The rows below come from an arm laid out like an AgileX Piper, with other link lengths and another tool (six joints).
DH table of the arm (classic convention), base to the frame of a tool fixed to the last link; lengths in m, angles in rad. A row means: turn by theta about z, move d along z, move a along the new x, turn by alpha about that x. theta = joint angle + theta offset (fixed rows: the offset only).
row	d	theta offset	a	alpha
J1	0.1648	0	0	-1.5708
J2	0	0.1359	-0.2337	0
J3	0	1.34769	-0.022	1.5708
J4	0.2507	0	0	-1.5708
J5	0	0	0	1.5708
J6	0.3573	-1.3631	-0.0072	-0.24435
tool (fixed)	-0.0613	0	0	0
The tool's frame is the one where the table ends.
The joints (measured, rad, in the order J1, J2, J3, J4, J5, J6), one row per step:
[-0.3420, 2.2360, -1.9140, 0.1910, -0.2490, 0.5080]
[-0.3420, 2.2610, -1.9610, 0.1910, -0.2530, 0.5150]
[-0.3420, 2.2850, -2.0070, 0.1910, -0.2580, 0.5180]
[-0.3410, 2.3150, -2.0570, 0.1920, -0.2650, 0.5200]
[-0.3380, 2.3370, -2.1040, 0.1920, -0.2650, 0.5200]
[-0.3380, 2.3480, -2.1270, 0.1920, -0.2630, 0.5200]
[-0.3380, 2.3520, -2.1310, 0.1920, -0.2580, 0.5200]
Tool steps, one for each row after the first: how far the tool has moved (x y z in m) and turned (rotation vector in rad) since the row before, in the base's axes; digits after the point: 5 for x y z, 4 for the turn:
[0.00384, -0.00170, 0.00889, -0.0024, -0.0270, -0.0006]
[0.00326, -0.00149, 0.00928, -0.0064, -0.0264, -0.0008]
[0.00385, -0.00113, 0.00757, -0.0065, -0.0263, -0.0003]
[0.00320, 0.00118, 0.00963, -0.0083, -0.0236, 0.0030]
[0.00121, -0.00031, 0.00393, -0.0033, -0.0095, 0.0004]
[0.00088, -0.00002, -0.00218, 0.0017, 0.0046, 0.0009]

